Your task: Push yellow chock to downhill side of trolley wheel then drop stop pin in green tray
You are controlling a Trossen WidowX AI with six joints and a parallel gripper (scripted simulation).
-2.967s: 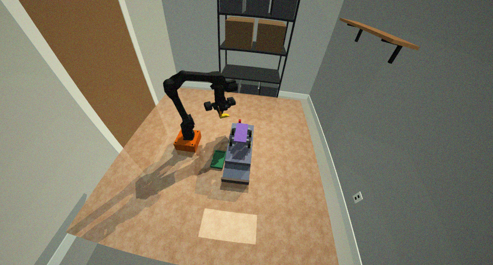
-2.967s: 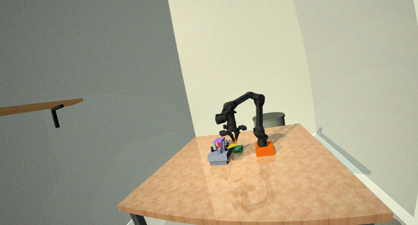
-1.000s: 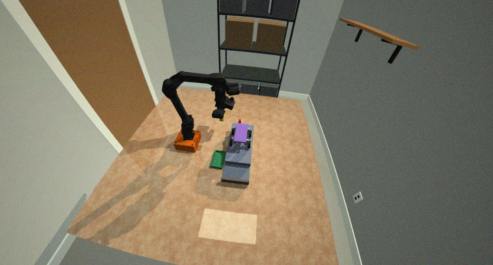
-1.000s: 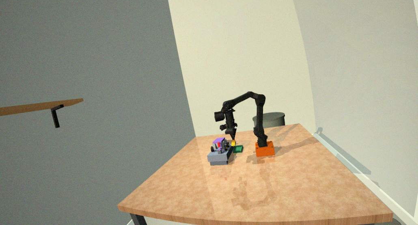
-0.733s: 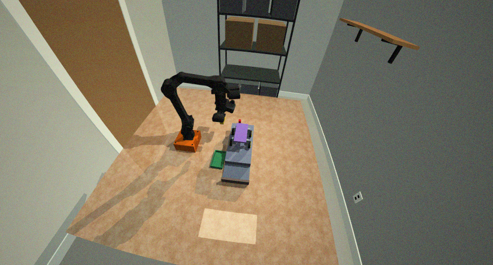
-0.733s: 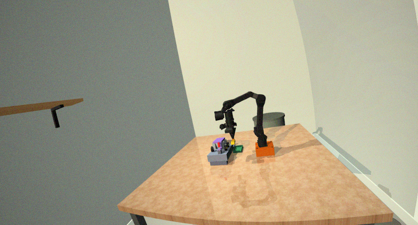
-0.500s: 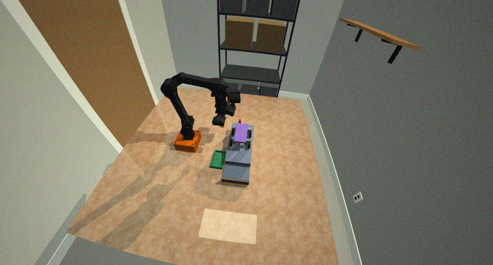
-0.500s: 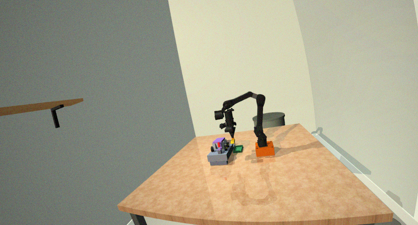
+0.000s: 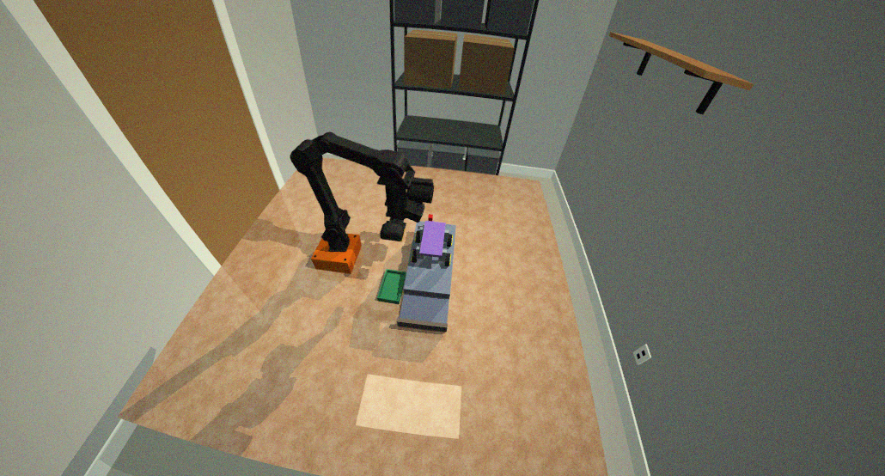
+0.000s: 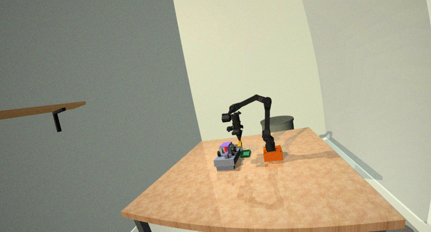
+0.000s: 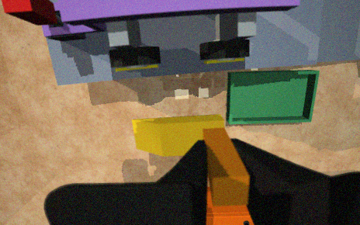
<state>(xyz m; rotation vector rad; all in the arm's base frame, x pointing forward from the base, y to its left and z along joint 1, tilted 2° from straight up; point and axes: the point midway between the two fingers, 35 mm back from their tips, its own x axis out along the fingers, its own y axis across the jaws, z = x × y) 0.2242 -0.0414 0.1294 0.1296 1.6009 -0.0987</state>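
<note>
Now: the red-headed stop pin 110 mm ahead of my gripper tip, 100 mm to the left of it and 40 mm below it. Round my gripper tip: yellow chock: 20 mm to the left, 10 mm below; then purple trolley: 110 mm ahead, 60 mm below; then grey ramp: 110 mm ahead, 120 mm below.
</note>
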